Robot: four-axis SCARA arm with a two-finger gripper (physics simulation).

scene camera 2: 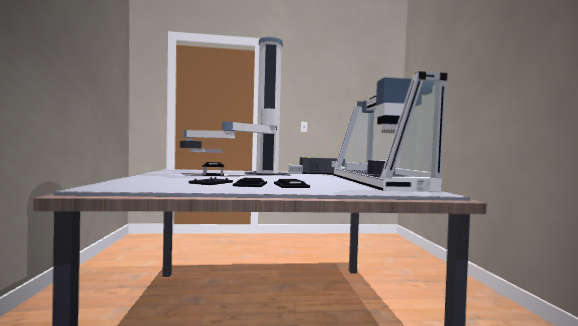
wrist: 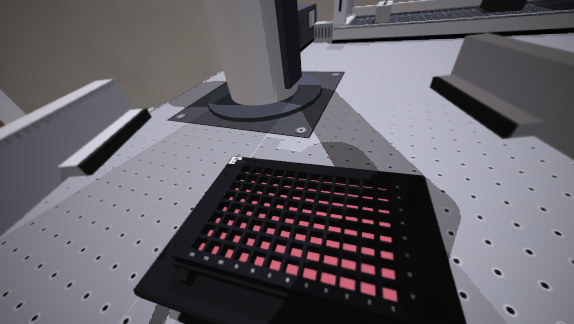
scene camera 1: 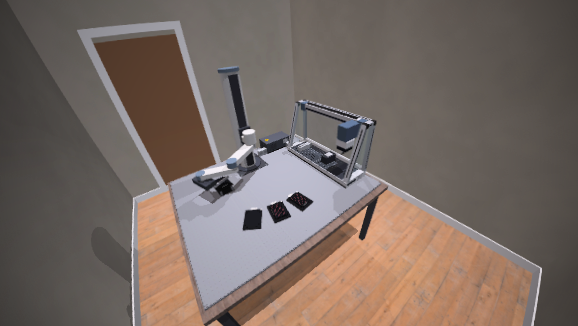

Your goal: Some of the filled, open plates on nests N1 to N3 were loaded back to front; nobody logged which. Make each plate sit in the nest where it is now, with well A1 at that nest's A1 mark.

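A black plate with pink-filled wells [scene camera 1: 224, 187] [scene camera 2: 213, 164] [wrist: 305, 225] sits on a raised black stand near the arm. In the wrist view its column numbers run along the near edge, 1 at the right, and the letter A is at the near right corner. My gripper [scene camera 1: 210, 184] [scene camera 2: 202, 150] [wrist: 281, 81] is open and empty, above the stand. At the front, a bare black nest with pegs [scene camera 1: 252, 219] [scene camera 2: 210, 181] is leftmost. The middle plate [scene camera 1: 278, 211] [scene camera 2: 250, 182] and the right plate [scene camera 1: 300, 200] [scene camera 2: 292, 183] sit on nests; their lettering is too small to read.
The arm's column [scene camera 1: 237, 102] [scene camera 2: 270, 75] [wrist: 255, 55] stands behind the stand. A framed pipetting machine [scene camera 1: 367, 145] [scene camera 2: 440, 130] [wrist: 450, 32] is at the right. A dark box [scene camera 1: 274, 142] [scene camera 2: 318, 165] [wrist: 307, 27] stands between them at the back.
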